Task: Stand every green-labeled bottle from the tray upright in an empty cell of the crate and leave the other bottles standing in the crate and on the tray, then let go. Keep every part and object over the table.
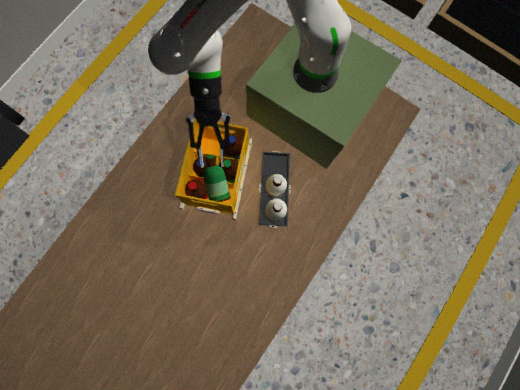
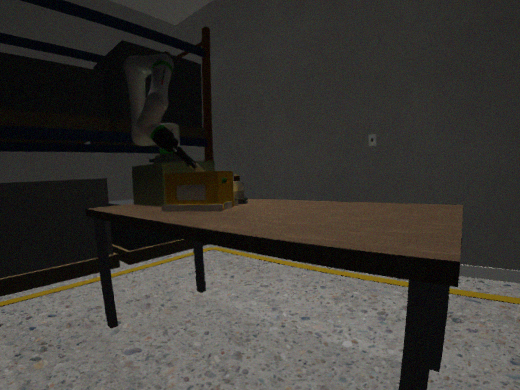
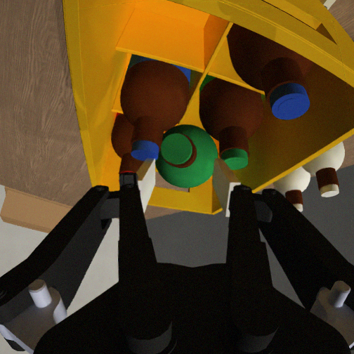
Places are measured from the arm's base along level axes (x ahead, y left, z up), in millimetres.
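Where they show: gripper, between the fingertips: (image 1: 212,165); arm's base, origin of its link: (image 1: 315,72) (image 2: 170,163).
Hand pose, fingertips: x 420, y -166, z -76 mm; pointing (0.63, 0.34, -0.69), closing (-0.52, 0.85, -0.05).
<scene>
Each offset is from my fingertips to the centre of the thing. "pt": to the spot under its first point.
A green bottle with a pale green label {dz -36, dx +27, dy +19 mm} (image 1: 216,184) (image 3: 195,172) leans tilted in the yellow crate {dz -84, dx -20, dy +79 mm} (image 1: 242,150) (image 2: 217,192) (image 3: 95,75), its cap towards the robot. My gripper (image 1: 212,163) (image 2: 199,169) (image 3: 184,170) is partly open, its fingers either side of the green bottle's upper end, holding nothing. Brown bottles with a blue cap {dz -86, dx -112, dy +10 mm} (image 1: 232,145) (image 3: 290,100), another blue cap (image 1: 199,167) (image 3: 155,95), a green cap {dz -86, dx -32, dy +38 mm} (image 1: 229,170) (image 3: 230,110) and a red cap {dz -86, dx +88, dy -28 mm} (image 1: 194,188) (image 3: 125,135) stand in the crate. The crate's cell at the robot-side left is empty.
A dark tray {pt dz -165, dx -152, dy +162 mm} (image 1: 273,162) beside the crate holds two white bottles with brown necks {dz -89, dx -59, dy +213 mm} (image 1: 276,185) {dz -89, dx +20, dy +252 mm} (image 1: 276,211), standing upright. The green robot base block (image 1: 320,115) stands behind the tray. A brown divider-height crate wall surrounds the fingers closely.
</scene>
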